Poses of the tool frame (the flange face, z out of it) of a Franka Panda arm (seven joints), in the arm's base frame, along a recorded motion.
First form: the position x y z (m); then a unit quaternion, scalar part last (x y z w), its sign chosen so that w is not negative.
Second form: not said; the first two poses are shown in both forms.
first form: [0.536, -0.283, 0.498, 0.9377, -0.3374, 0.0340, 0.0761]
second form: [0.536, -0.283, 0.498, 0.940, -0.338, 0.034, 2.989]
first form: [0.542, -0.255, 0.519, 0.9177, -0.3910, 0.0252, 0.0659]
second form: [0.542, -0.255, 0.519, 0.920, -0.392, 0.025, 3.010]
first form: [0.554, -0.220, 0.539, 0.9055, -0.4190, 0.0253, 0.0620]
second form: [0.554, -0.220, 0.539, 0.907, -0.420, 0.025, 3.018]
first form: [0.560, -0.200, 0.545, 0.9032, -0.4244, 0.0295, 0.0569]
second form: [0.560, -0.200, 0.545, 0.905, -0.425, 0.030, 3.028]
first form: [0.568, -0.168, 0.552, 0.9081, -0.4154, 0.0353, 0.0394]
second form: [0.568, -0.168, 0.552, 0.909, -0.416, 0.035, 3.063]
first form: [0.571, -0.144, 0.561, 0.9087, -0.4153, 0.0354, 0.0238]
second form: [0.571, -0.144, 0.561, 0.909, -0.415, 0.035, 3.094]
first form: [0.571, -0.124, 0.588, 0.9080, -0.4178, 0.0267, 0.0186]
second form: [0.571, -0.124, 0.588, 0.908, -0.418, 0.027, 3.104]
